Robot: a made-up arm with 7 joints.
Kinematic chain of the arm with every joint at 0, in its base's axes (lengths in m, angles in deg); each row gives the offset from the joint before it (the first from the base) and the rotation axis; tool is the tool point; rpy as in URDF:
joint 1: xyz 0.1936 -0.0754 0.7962 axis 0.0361 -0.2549 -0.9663
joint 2: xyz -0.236 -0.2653 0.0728 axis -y
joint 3: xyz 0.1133 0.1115 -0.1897 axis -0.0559 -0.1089 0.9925
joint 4: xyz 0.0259 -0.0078 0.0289 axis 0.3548 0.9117 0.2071
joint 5: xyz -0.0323 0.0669 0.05 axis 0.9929 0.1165 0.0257
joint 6: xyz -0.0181 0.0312 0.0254 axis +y
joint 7: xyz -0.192 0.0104 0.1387 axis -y
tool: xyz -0.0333 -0.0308 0.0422 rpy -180 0 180
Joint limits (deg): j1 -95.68..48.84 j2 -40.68..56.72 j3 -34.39..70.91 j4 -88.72..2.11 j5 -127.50..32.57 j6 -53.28..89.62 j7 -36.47..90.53
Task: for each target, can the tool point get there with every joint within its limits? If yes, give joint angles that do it. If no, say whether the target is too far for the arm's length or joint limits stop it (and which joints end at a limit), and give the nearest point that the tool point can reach.
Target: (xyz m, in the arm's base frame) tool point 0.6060 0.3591 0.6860
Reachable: no: joint limits stop it (at a limit: joint 3, joint 4, joint 5) | nearest point 0.4604 0.2141 0.7523 | short by 0.216 m
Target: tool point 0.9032 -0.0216 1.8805
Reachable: no: too far | nearest point 0.4731 -0.1138 1.1822 | short by 0.825 m
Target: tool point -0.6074 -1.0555 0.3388
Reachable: no: too far | nearest point -0.2325 -0.5810 0.6047 | short by 0.661 m
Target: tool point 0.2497 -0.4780 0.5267
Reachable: yes | joints -76.70 16.89 58.50 -74.03 -17.33 20.66 76.55
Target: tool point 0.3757 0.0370 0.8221
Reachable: yes | joints 33.84 36.54 -26.14 -28.42 -92.81 46.17 37.62
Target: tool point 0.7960 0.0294 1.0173
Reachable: no: joint limits stop it (at a limit: joint 2, joint 3, joint 4, joint 5) | nearest point 0.5791 -0.0024 0.9600 | short by 0.227 m
